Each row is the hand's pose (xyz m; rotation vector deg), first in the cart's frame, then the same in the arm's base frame.
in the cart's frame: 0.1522 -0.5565 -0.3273 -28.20 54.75 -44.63
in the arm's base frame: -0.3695 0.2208 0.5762 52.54 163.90 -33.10
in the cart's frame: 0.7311 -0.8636 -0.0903 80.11 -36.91 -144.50
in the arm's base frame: -0.7278 0.0531 0.0025 45.94 -21.56 111.84
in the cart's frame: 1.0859 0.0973 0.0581 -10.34 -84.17 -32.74
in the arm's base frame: 0.1954 -0.0064 -0.4616 -19.61 35.75 -97.45
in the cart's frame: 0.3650 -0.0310 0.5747 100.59 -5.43 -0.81
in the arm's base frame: 0.1552 -0.6216 0.1888 -109.52 4.01 131.23
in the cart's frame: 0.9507 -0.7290 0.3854 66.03 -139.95 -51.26
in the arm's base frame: -0.6038 -0.3822 -0.2937 -53.08 -53.34 -138.04
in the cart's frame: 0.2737 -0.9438 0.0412 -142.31 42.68 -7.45
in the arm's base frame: -0.7573 -0.1429 0.4426 -24.88 107.54 73.75
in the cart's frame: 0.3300 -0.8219 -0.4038 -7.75 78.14 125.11
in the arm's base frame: -0.6536 0.3102 0.4376 127.94 0.36 79.82
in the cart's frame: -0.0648 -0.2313 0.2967 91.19 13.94 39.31
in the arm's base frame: -0.0074 -0.4134 0.6708 151.55 -13.26 -91.49
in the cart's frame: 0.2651 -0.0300 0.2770 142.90 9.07 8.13
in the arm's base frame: 0.1585 -0.3406 0.3289 -95.21 41.21 94.28
